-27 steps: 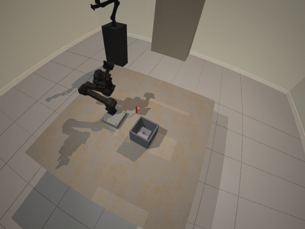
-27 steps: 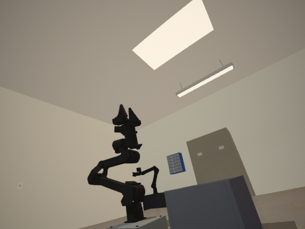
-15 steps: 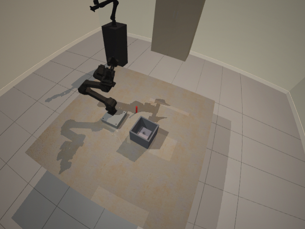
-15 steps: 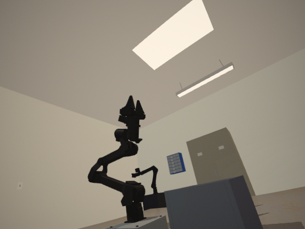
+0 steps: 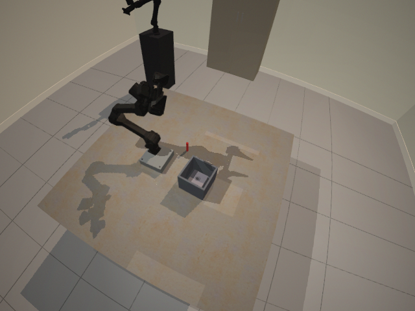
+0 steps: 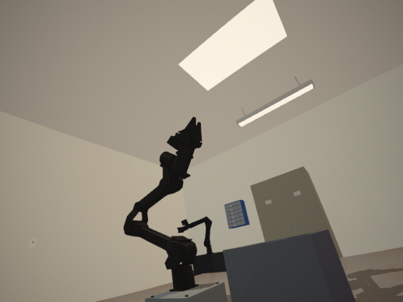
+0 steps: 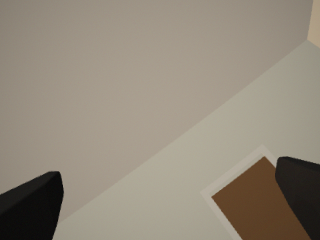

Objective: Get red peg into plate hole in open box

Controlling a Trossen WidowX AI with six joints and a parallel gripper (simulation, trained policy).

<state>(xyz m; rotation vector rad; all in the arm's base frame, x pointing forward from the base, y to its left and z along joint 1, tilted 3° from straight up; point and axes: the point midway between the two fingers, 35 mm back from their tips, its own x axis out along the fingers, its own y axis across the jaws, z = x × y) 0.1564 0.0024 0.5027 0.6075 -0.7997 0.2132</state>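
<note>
The red peg is 10 mm ahead of my gripper tip, 140 mm to the left of it and 540 mm below it. Round my gripper tip: pale plate: 180 mm ahead, 40 mm to the right, 530 mm below.
</note>
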